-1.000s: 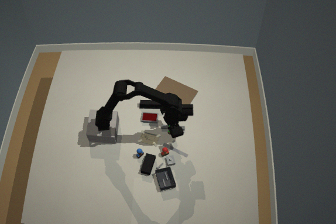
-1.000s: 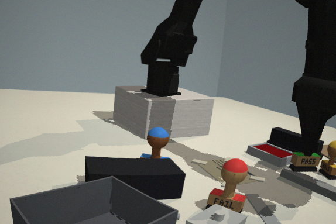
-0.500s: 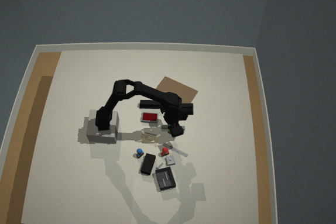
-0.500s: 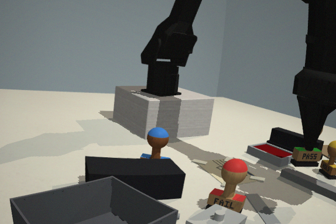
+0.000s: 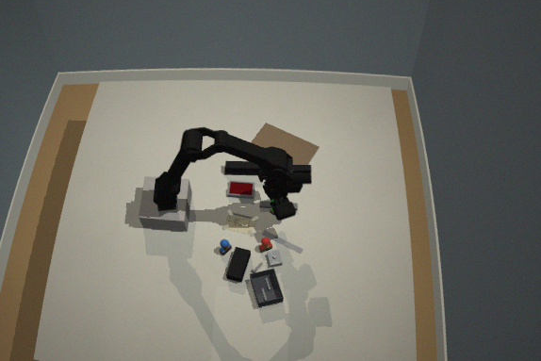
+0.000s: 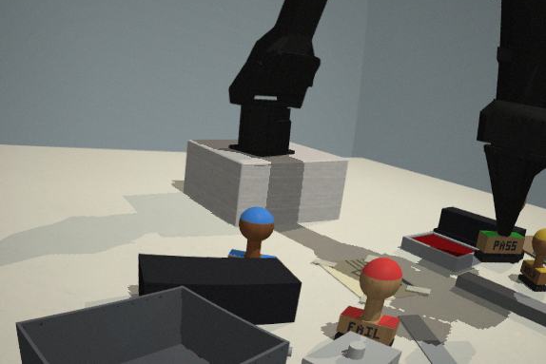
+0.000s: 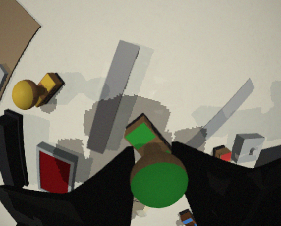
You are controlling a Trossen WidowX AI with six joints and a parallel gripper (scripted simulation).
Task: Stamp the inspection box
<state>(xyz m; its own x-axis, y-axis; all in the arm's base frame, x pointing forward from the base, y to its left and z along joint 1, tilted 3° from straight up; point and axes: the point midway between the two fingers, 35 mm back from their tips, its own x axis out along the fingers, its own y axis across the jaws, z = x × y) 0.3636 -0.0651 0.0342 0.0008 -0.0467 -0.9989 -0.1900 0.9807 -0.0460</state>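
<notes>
Right now the red ink pad is 100 mm behind my gripper tip, 130 mm to the left of it and 70 mm below it. Also, from my gripper tip: pass stamp right at my gripper tip; grey bar 20 mm ahead, 40 mm to the left, 70 mm below; yellow stamp 30 mm ahead, 120 mm to the left, 60 mm below.
</notes>
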